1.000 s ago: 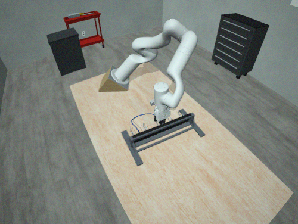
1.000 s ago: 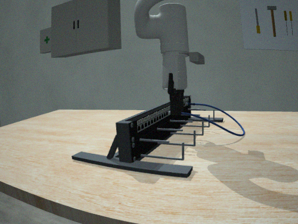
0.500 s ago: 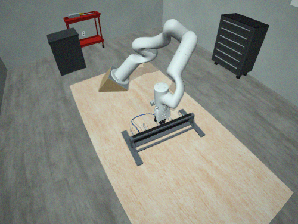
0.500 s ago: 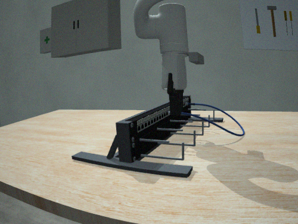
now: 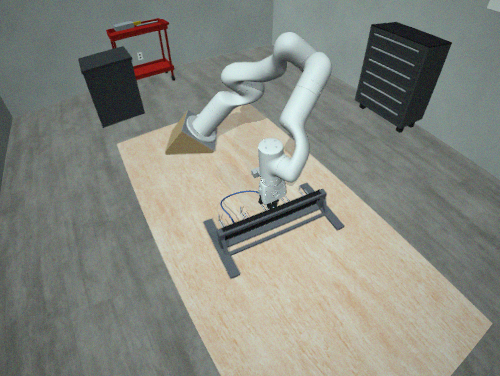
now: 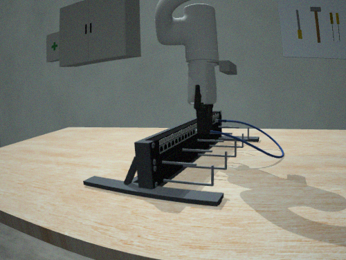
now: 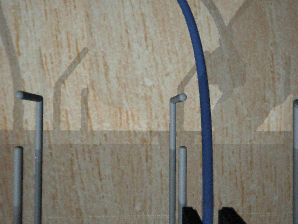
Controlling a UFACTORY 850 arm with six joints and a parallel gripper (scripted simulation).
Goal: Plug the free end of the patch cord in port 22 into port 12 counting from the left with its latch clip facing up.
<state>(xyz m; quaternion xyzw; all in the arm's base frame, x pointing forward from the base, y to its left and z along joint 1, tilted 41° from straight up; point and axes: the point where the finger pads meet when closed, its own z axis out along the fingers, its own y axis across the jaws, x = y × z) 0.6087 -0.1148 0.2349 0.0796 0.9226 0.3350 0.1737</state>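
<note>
Now: the plug 20 mm ahead of my hand and 10 mm below it.
</note>
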